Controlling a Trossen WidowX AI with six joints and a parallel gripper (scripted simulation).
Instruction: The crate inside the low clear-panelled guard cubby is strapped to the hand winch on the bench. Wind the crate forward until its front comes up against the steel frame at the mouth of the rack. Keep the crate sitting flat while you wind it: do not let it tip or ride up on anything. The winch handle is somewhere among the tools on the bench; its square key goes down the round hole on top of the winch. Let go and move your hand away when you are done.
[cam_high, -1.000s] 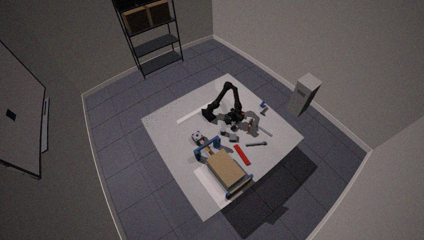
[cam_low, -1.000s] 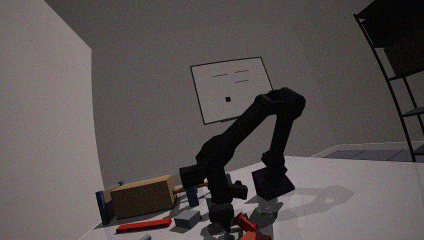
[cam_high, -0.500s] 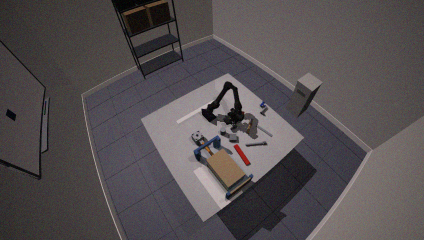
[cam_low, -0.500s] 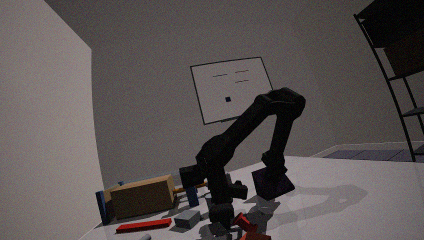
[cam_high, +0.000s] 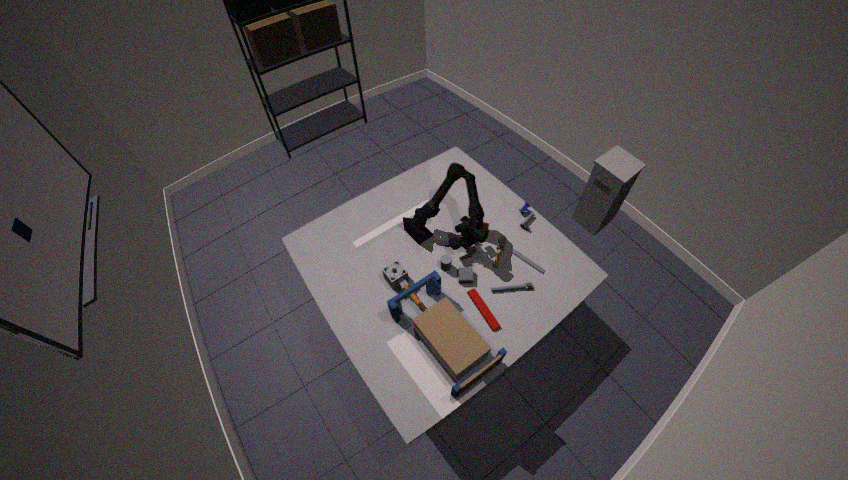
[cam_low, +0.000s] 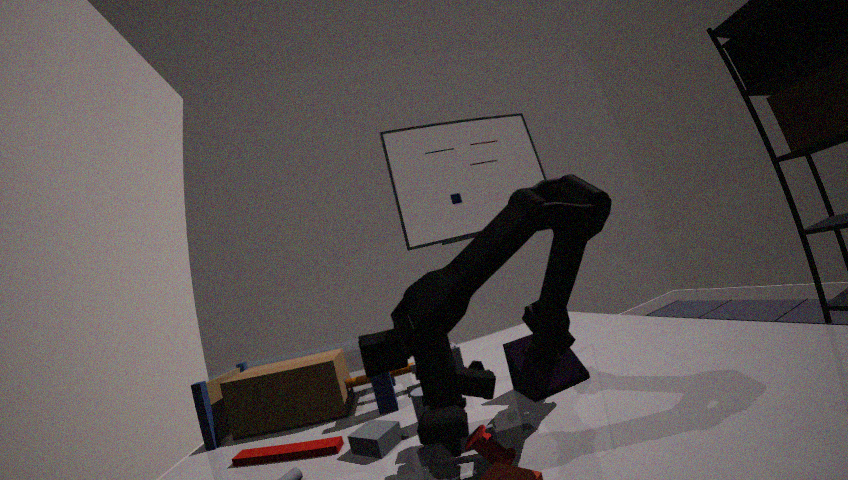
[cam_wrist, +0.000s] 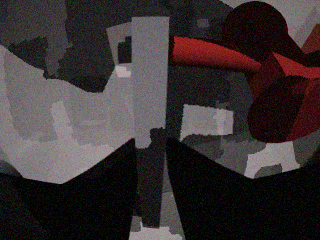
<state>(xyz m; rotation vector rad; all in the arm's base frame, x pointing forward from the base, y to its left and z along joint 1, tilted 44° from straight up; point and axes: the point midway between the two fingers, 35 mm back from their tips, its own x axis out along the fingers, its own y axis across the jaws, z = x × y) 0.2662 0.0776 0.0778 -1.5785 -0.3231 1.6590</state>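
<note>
My gripper tip is 410 mm to the left of the blue frame, 100 mm below it and 40 mm short of it. Also, from my gripper tip: grey block (130 mm to the right, 110 mm ahead, 10 mm above); then wooden-handled tool (140 mm ahead, 110 mm to the left, 10 mm above); then winch handle with red knob (10 mm to the left, 10 mm behind, 10 mm above).
</note>
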